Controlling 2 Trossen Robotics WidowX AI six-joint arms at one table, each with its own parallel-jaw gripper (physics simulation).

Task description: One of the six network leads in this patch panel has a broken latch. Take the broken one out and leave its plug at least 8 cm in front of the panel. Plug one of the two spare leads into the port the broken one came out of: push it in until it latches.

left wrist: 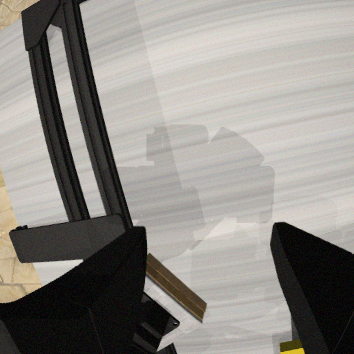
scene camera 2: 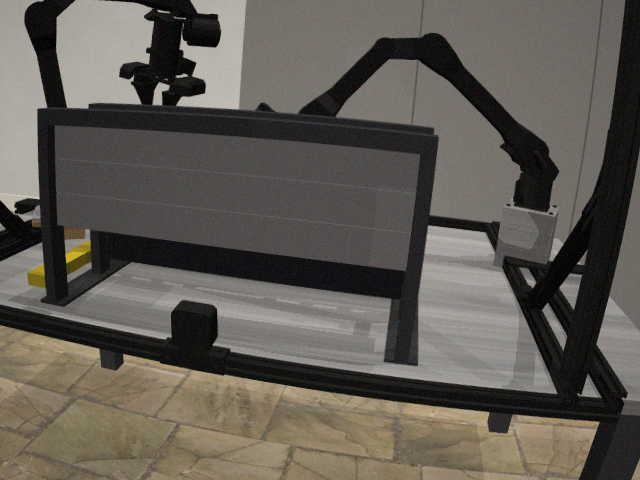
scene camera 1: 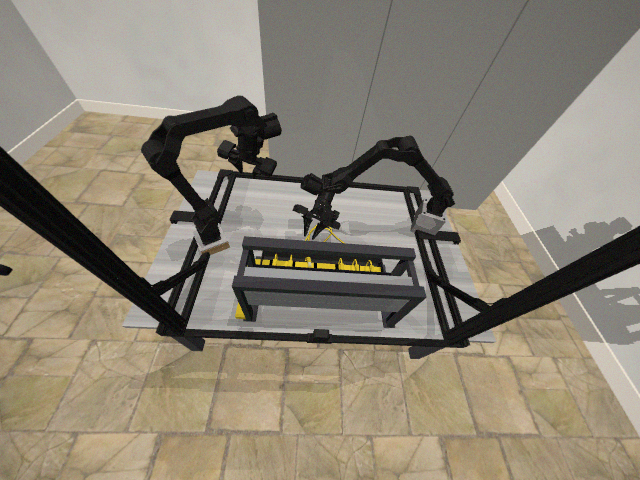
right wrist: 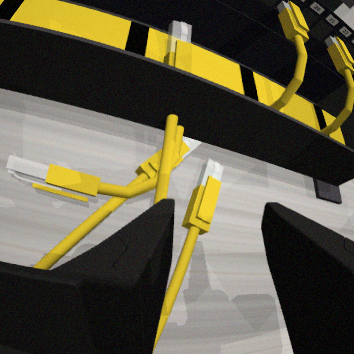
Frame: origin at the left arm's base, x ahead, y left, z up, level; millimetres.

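Seen in the pictures: left gripper, fingertip midpoint: point(left wrist: 209, 236) point(scene camera 1: 247, 174); right gripper, fingertip midpoint: point(scene camera 1: 308, 238) point(right wrist: 219, 212); left arm's base, link origin: point(left wrist: 143, 318) point(scene camera 1: 210, 236); right arm's base, link origin: point(scene camera 2: 532, 206) point(scene camera 1: 434, 209).
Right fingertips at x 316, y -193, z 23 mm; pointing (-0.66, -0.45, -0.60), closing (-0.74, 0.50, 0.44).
Observation:
Pixels of each thing's top centre, then the offset from my right fingertips to it. "spot": a spot on its surface instead.
- patch panel's dark frame, surface spot: point(scene camera 2: 232, 124) spot: dx -97, dy -299, dz +188 mm
- clear plug, surface spot: point(right wrist: 180, 31) spot: dx -47, dy -94, dz -10 mm
- cable, surface spot: point(right wrist: 165, 157) spot: dx -19, dy -36, dz -40 mm
The patch panel's dark frame point(scene camera 1: 330, 285) point(scene camera 2: 232, 124) stands on the table. In the right wrist view, two yellow leads with clear plugs point(right wrist: 294, 22) point(right wrist: 342, 55) sit at the numbered ports. Another clear plug point(right wrist: 180, 31) lies against the yellow strip. Beyond the fingertips are three loose plugs: one at left point(right wrist: 72, 180), one partly behind a cable point(right wrist: 165, 157), one in line with the finger gap point(right wrist: 202, 205). My right gripper point(right wrist: 219, 212) point(scene camera 1: 311, 235) is open in front of the panel. My left gripper point(left wrist: 209, 236) point(scene camera 1: 248, 169) point(scene camera 2: 157, 102) is open, high above the table. The latches are too small to judge.
A yellow bar point(scene camera 2: 62, 263) point(scene camera 1: 239, 311) lies by the frame's left legs. The yellow strip point(right wrist: 212, 65) runs along the panel behind a black rail point(right wrist: 100, 75). Black table rails point(left wrist: 87, 115) edge the table. A small black box point(scene camera 2: 193, 322) sits on the near rail.

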